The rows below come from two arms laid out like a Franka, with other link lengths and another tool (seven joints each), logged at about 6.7 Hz.
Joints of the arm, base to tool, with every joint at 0 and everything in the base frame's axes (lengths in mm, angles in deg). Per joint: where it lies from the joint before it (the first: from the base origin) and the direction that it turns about. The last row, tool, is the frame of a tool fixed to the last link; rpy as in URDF.
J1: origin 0 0 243.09 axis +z
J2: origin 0 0 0 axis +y
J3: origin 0 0 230.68 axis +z
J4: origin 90.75 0 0 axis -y
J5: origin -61.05 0 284.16 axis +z
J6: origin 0 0 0 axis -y
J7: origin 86.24 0 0 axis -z
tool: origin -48 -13 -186.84 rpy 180 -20 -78.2
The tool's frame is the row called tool.
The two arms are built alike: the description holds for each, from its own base.
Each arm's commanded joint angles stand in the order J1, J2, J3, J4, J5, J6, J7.
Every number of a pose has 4 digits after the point. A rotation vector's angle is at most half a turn.
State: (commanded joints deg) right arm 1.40 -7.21 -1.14 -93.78 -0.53 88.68 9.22; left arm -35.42 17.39 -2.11 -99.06 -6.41 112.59 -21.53
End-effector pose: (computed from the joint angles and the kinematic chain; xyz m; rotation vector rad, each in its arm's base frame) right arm 0.3847 -0.0054 0.3759 2.0886 -2.0010 0.4149; left arm 0.3465 -0.3251 0.1791 1.9454 -1.9537 0.2750
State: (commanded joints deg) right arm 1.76 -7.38 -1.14 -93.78 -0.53 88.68 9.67; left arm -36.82 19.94 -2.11 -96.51 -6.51 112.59 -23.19
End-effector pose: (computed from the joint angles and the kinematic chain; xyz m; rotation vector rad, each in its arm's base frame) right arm 0.3843 -0.0026 0.3771 2.0878 -2.0044 0.4176; left arm 0.3450 -0.3404 0.1722 1.9510 -1.9470 0.2720
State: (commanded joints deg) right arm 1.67 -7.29 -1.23 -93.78 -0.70 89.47 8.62; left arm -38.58 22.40 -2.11 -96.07 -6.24 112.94 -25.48
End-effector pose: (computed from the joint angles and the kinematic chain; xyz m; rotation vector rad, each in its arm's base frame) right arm 0.3872 -0.0053 0.3771 2.1045 -1.9943 0.4372; left arm 0.3346 -0.3520 0.1540 1.9699 -1.9392 0.2270
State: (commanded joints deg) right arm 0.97 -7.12 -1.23 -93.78 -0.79 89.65 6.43; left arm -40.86 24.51 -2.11 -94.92 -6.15 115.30 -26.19
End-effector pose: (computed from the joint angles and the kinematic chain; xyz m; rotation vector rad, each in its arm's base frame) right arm 0.3883 -0.0122 0.3762 2.1303 -1.9667 0.4447; left arm 0.3280 -0.3717 0.1437 1.9427 -1.9670 0.2523
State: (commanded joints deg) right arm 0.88 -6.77 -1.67 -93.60 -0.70 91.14 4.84; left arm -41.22 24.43 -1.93 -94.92 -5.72 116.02 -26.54
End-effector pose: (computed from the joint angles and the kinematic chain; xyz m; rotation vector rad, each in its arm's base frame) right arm 0.3943 -0.0170 0.3761 2.1551 -1.9604 0.4739; left arm 0.3294 -0.3738 0.1444 1.9452 -1.9754 0.2708
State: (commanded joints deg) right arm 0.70 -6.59 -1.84 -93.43 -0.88 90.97 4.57; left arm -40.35 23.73 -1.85 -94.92 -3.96 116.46 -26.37
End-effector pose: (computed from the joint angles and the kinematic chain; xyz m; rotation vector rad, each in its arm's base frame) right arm 0.3944 -0.0202 0.3757 2.1509 -1.9582 0.4726; left arm 0.3400 -0.3661 0.1495 1.9566 -2.0008 0.2990
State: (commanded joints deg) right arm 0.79 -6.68 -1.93 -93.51 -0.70 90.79 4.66; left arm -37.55 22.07 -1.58 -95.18 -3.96 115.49 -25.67
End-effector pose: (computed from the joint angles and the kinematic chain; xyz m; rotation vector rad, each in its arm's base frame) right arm 0.3935 -0.0196 0.3757 2.1509 -1.9604 0.4659; left arm 0.3575 -0.3456 0.1615 1.9975 -1.9662 0.3203
